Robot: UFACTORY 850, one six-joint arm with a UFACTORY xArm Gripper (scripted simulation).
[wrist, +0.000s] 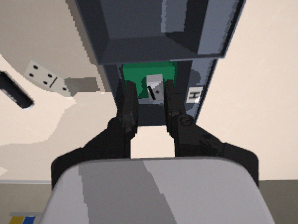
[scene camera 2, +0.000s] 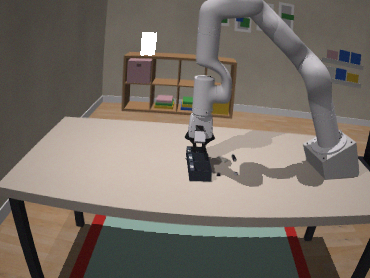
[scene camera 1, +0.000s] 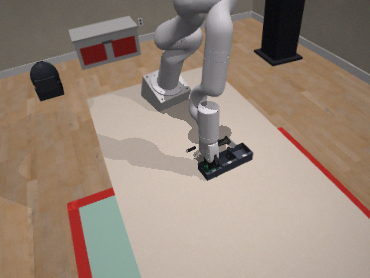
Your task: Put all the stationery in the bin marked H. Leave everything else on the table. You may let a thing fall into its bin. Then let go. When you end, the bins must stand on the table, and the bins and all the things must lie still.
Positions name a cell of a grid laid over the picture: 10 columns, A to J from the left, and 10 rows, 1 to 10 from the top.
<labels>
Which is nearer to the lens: the tray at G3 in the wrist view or the white domino-like piece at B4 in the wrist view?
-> The tray.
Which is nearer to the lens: the green flat piece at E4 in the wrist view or the white domino-like piece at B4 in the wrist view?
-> The green flat piece.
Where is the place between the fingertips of my gripper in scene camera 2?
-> F6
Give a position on a tray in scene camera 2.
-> F7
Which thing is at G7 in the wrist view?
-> My gripper.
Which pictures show the tray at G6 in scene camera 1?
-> The wrist view, scene camera 2 and scene camera 1: all of them.
</labels>
